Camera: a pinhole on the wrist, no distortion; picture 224 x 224 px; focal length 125.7 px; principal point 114.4 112.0 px. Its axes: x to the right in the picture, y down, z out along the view. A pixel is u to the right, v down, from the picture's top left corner.
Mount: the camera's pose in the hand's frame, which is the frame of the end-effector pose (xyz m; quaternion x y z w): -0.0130 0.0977 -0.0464 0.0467 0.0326 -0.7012 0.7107
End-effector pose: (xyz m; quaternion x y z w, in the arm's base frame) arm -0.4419 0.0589 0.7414 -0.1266 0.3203 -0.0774 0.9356
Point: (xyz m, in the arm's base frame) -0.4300 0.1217 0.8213
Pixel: 157 78
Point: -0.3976 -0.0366 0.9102
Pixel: outside the picture
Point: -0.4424 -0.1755 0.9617
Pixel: outside the picture
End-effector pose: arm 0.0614 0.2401 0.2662 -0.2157 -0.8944 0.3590 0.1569
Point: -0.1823 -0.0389 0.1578
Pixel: 182 134
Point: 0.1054 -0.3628 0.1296
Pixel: 193 30
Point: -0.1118 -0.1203 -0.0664
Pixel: 132 101
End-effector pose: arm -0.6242 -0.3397 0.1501 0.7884 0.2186 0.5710 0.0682
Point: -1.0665 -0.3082 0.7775
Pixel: behind the camera
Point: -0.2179 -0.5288 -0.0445
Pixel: 69 78
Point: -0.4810 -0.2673 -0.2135
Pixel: 193 27
